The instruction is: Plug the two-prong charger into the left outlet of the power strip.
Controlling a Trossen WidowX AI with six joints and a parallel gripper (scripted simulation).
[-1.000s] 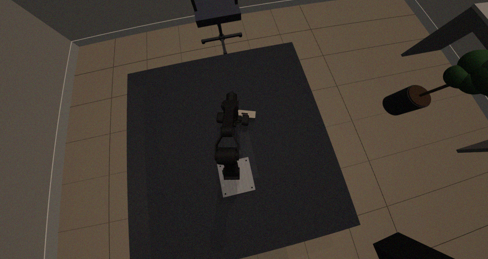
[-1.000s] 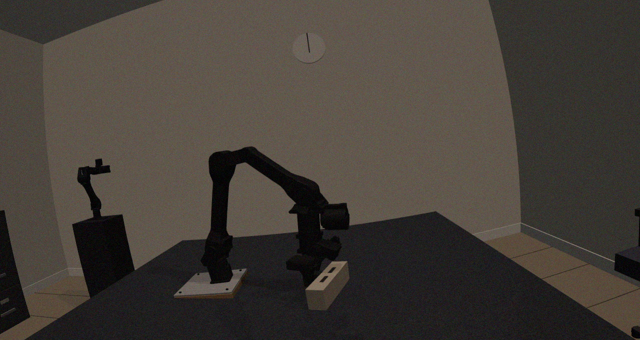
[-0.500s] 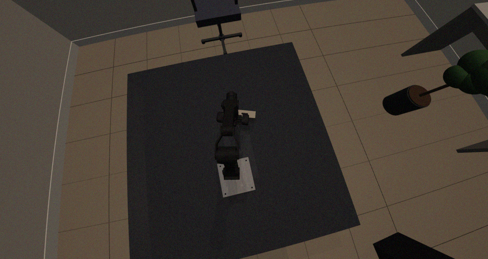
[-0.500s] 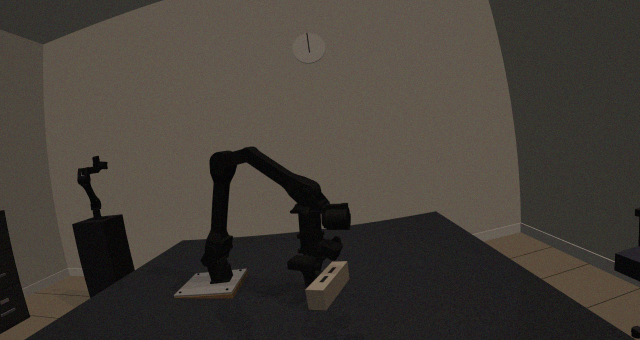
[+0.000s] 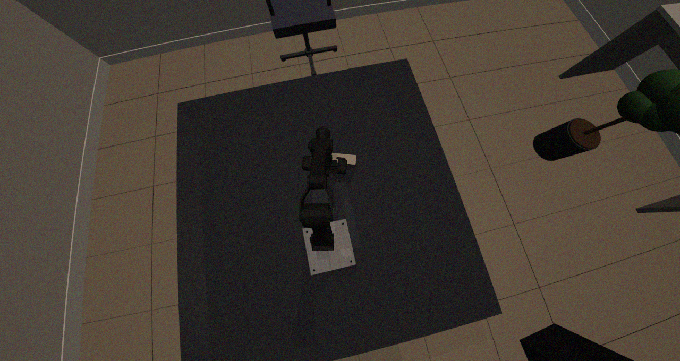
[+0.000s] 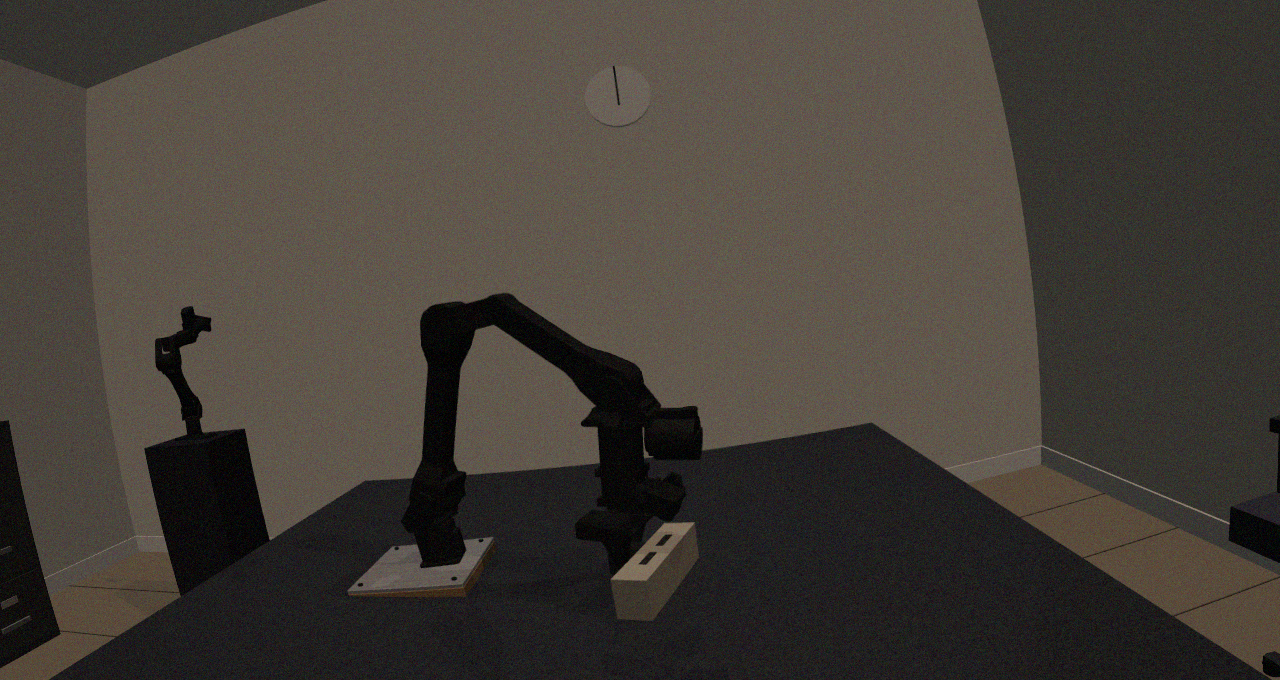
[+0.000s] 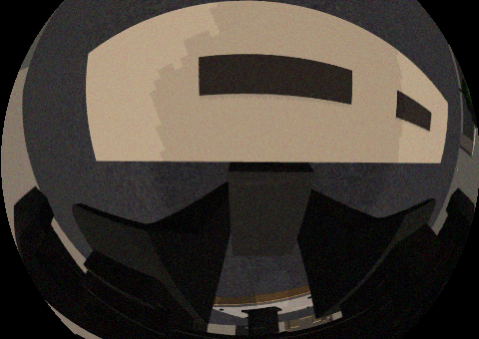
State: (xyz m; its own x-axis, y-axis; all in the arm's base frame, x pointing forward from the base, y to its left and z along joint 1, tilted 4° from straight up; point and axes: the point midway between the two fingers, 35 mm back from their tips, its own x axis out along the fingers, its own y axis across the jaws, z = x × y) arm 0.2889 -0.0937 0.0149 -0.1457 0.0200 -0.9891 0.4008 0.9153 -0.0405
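My gripper tip is now 2 cm short of the two-prong charger, 1 cm to the left of it and 1 cm below it.
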